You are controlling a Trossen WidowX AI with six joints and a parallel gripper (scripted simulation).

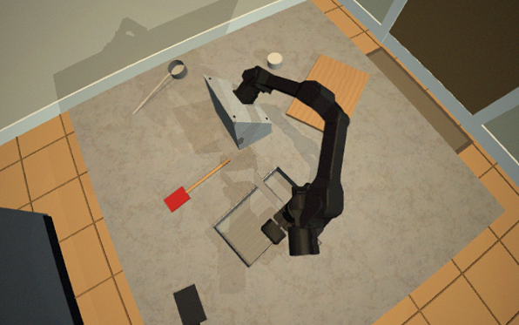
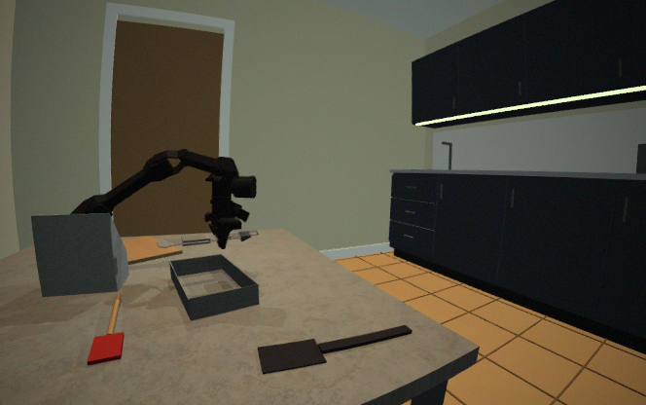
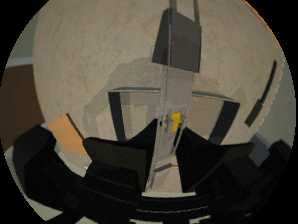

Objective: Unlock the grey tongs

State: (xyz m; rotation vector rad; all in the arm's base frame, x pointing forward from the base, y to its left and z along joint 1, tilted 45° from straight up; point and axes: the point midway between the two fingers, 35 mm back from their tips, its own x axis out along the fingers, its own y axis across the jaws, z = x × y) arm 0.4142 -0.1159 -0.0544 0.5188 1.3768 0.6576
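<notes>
My gripper tip is 470 mm to the right of the wooden board, 290 mm past it and 100 mm above it. Also, from my gripper tip: red spatula (290 mm behind, 200 mm to the right, 100 mm below); black spatula (430 mm to the right, 120 mm ahead, 100 mm below); roasting tin (80 mm below, 50 mm to the right, 50 mm behind).
</notes>
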